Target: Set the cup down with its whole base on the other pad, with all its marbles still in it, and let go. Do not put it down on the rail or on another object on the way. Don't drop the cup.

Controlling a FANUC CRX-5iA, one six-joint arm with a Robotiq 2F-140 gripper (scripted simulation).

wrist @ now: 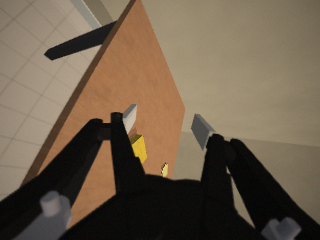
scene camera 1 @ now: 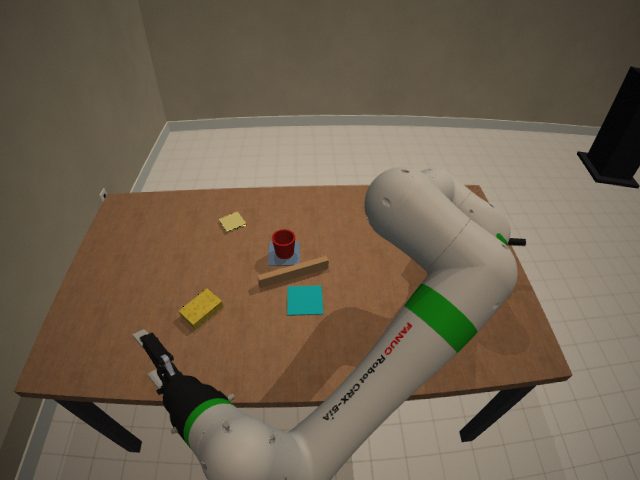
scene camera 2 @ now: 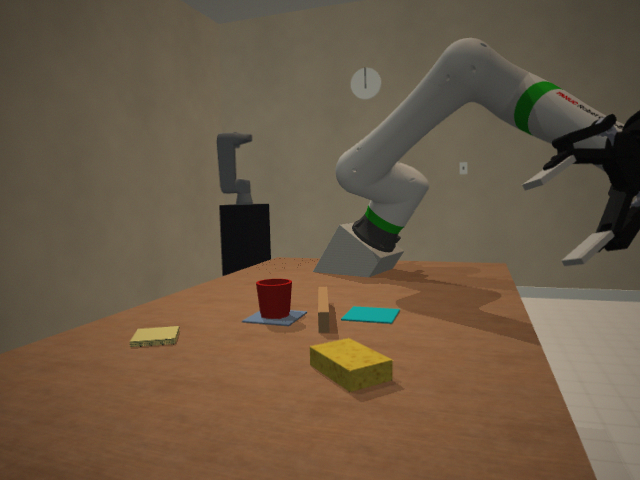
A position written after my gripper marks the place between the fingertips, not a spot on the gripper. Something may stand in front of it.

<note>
In view: my gripper (scene camera 2: 552, 223), a red cup (scene camera 2: 274, 295), a thick yellow sponge (scene camera 2: 353, 366), a thin yellow sponge (scene camera 2: 161, 335) and a teal pad (scene camera 1: 302, 300).
The thick yellow sponge is seen too in scene camera 1 (scene camera 1: 206, 304). My gripper shows as well in the wrist view (wrist: 164, 116) and in scene camera 1 (scene camera 1: 146, 353). The teal pad is seen too in scene camera 2 (scene camera 2: 361, 314). The wrist view misses the red cup, which is hidden by my gripper.
</note>
